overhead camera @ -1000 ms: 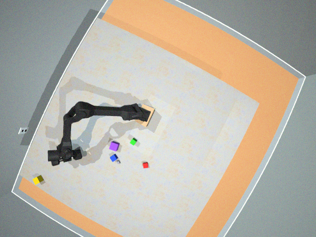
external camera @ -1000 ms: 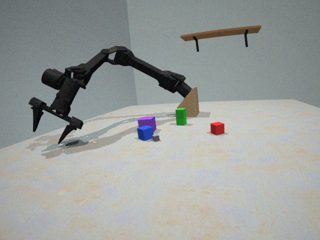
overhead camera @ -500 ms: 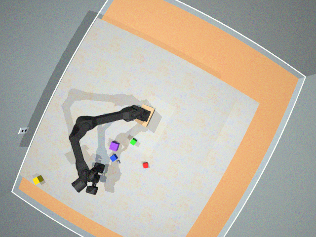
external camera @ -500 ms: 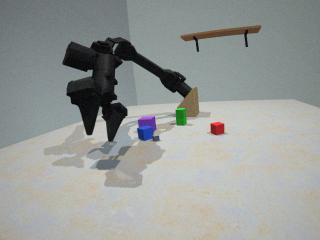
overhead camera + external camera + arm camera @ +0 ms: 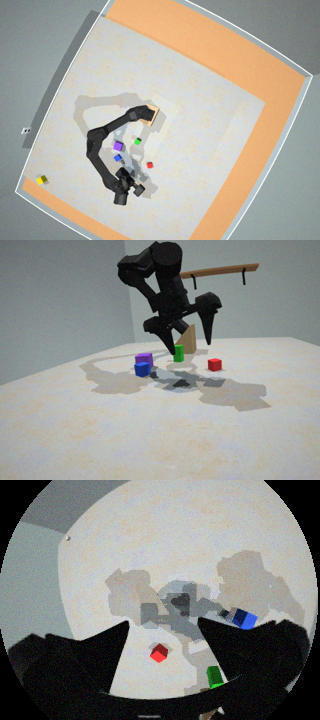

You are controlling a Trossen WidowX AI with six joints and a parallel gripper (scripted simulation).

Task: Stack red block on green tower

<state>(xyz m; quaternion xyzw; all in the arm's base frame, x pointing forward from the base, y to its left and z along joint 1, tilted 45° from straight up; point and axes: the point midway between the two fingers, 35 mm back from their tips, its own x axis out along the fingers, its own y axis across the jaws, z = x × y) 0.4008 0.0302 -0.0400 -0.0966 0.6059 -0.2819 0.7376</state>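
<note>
The purple cube is 15 cm behind my gripper tip, 18 cm to the right of it and 6 cm below it. The rest, counted from my gripper tip: blue cube: 7 cm behind, 15 cm to the right, 6 cm below.
</note>
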